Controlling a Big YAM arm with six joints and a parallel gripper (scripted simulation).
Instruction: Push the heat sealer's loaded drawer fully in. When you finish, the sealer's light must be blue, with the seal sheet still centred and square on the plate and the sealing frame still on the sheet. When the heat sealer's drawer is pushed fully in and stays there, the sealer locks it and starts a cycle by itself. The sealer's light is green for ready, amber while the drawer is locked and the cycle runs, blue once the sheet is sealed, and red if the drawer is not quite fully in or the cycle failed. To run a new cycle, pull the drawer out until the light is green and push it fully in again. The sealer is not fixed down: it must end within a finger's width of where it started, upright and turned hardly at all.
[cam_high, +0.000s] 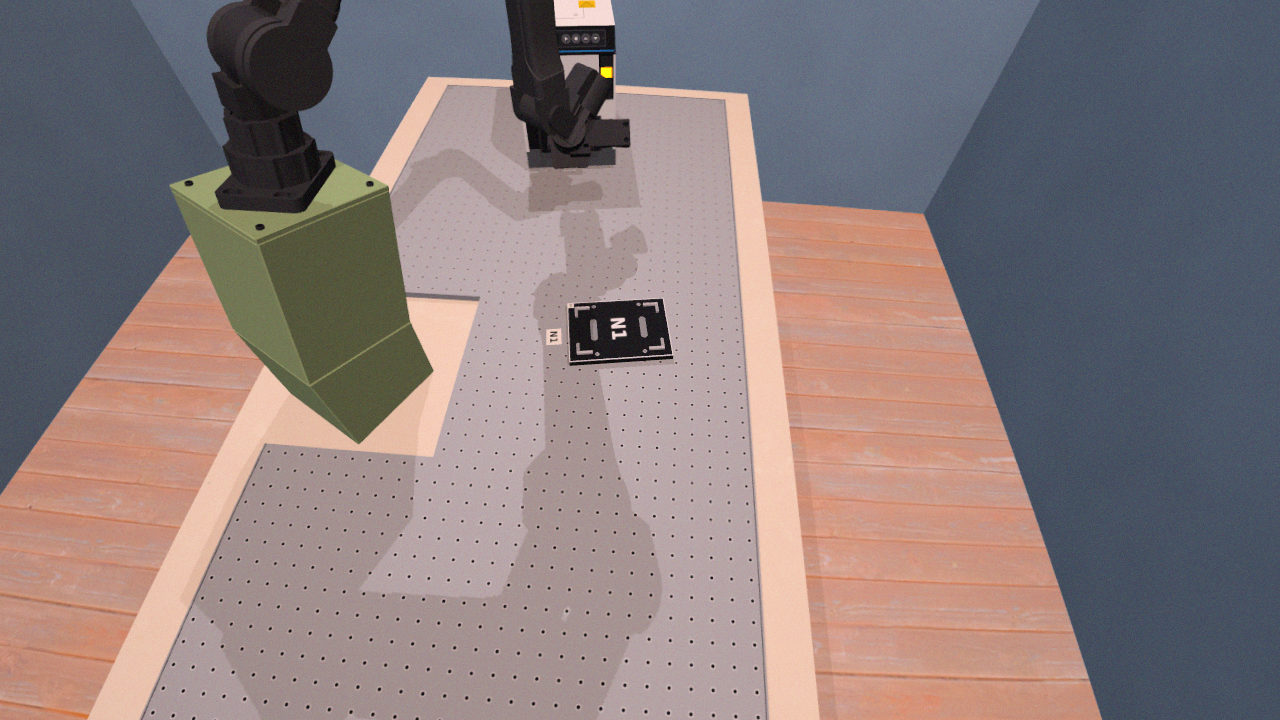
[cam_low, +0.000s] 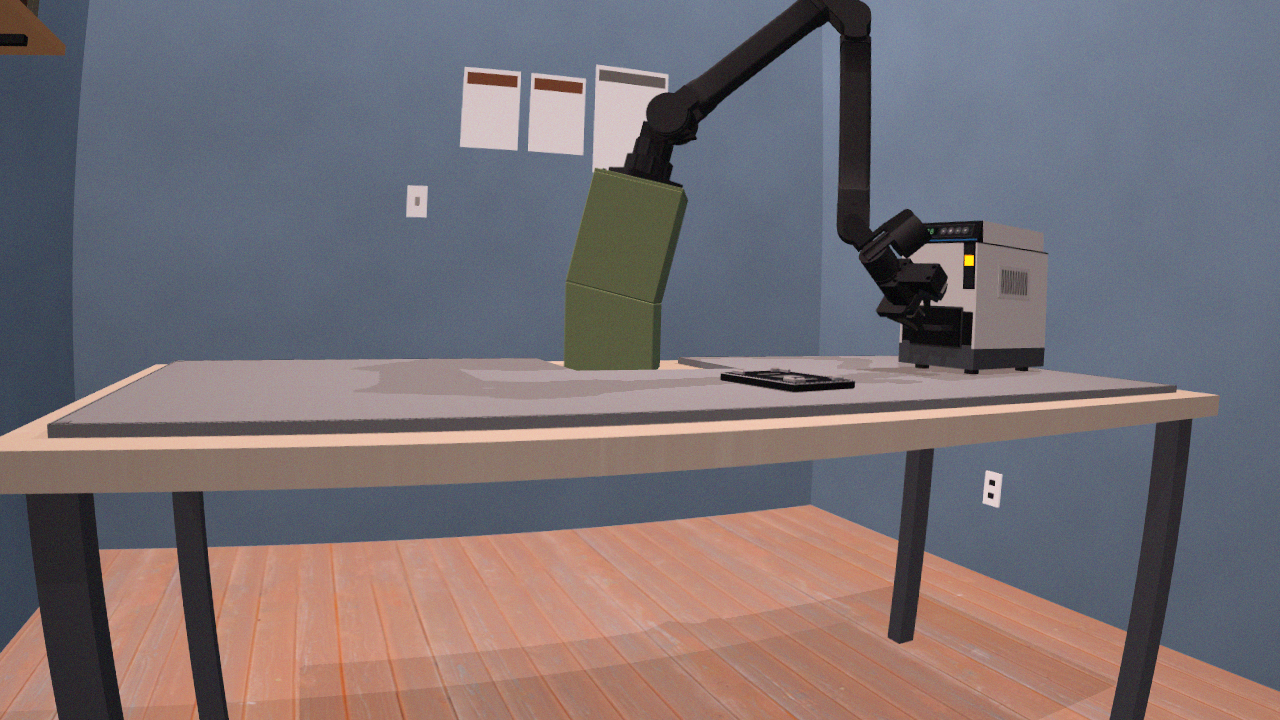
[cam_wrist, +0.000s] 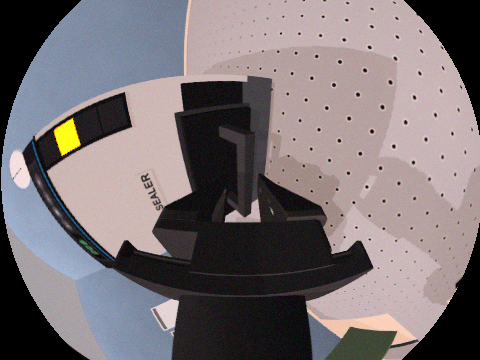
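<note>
Now: the black drawer 10 cm to the left of my hand and 2 cm below it. From my hand the other things lie so: small white label: 40 cm to the right, 9 cm below, 3 cm behind.
</note>
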